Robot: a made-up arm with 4 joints. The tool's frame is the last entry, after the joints. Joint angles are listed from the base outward. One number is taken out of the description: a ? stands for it. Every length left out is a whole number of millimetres.
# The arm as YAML. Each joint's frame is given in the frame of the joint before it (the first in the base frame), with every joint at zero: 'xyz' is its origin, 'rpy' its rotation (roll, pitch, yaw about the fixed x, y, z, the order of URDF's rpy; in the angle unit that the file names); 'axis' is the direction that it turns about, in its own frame. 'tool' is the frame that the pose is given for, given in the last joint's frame.
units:
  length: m
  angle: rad
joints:
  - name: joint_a
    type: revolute
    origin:
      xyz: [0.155, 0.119, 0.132]
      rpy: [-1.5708, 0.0, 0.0]
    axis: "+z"
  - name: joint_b
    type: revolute
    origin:
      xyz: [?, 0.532, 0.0]
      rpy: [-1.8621, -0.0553, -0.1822]
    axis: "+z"
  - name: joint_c
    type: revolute
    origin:
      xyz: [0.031, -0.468, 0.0]
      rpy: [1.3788, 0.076, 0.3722]
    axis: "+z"
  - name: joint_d
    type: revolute
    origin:
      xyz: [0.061, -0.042, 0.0]
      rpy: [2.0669, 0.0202, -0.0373]
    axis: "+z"
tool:
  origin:
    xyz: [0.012, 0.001, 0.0]
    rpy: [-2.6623, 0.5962, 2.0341]
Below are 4 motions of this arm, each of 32 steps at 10 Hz.
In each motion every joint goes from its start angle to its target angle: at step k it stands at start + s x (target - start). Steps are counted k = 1, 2, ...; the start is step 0. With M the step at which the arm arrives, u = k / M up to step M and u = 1 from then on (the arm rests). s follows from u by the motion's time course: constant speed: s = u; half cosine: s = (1 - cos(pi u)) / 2; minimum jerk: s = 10 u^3 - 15 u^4 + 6 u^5.
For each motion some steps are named. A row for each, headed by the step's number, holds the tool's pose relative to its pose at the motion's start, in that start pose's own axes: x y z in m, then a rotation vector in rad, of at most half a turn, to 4 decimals.
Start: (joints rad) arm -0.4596 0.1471 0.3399 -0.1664
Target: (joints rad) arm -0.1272 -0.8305 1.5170 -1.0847
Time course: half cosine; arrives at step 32
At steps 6, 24, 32:
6: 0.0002 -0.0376 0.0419 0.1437 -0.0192 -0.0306
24: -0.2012 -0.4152 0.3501 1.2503 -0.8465 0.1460
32: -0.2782 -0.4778 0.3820 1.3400 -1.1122 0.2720

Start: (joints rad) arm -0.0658 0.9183 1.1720 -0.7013
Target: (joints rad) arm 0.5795 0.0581 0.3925 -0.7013
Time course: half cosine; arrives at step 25
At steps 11, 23, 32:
11: -0.1783 0.1500 0.1974 -0.3787 -0.3743 0.1828
23: -0.5810 0.2130 0.4008 -0.7158 -1.0211 0.1219
32: -0.5934 0.2116 0.4042 -0.7205 -1.0388 0.1146

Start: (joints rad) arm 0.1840 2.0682 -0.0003 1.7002
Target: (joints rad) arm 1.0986 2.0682 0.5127 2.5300
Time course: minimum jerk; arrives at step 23
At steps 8, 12, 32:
8: 0.0518 -0.0895 0.0919 -0.0422 -0.0607 -0.2716
12: 0.0795 -0.2305 0.2083 -0.0907 -0.1046 -0.6250
32: 0.0287 -0.4620 0.3493 -0.1472 -0.0908 -1.1203

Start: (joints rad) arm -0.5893 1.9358 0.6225 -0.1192
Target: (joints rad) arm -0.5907 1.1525 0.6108 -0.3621
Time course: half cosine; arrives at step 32
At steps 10, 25, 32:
10: 0.0047 -0.0517 0.0586 -0.0021 -0.1108 -0.0705
25: -0.0600 -0.1886 0.2331 -0.0299 -0.4498 -0.2653
32: -0.0819 -0.2075 0.2604 -0.0382 -0.5084 -0.2965

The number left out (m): 0.171
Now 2 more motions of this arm.
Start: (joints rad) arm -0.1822 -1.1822 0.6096 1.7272
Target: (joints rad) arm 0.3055 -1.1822 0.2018 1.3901
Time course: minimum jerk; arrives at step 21
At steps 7, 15, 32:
7: 0.0258 0.0503 -0.0497 -0.0397 -0.0063 0.0297
15: 0.0903 0.1694 -0.2351 -0.1747 -0.0106 0.1583
32: 0.1012 0.1879 -0.2820 -0.2071 -0.0069 0.1945

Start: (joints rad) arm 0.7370 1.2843 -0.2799 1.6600
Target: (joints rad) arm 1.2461 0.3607 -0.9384 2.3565
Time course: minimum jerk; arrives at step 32
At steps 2, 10, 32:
2: 0.0012 -0.0004 -0.0010 -0.0024 -0.0022 -0.0034
10: 0.0928 -0.0436 -0.0792 -0.2029 -0.1769 -0.2720
32: 0.3399 -0.5258 -0.3936 -1.3358 -0.9359 -1.1495

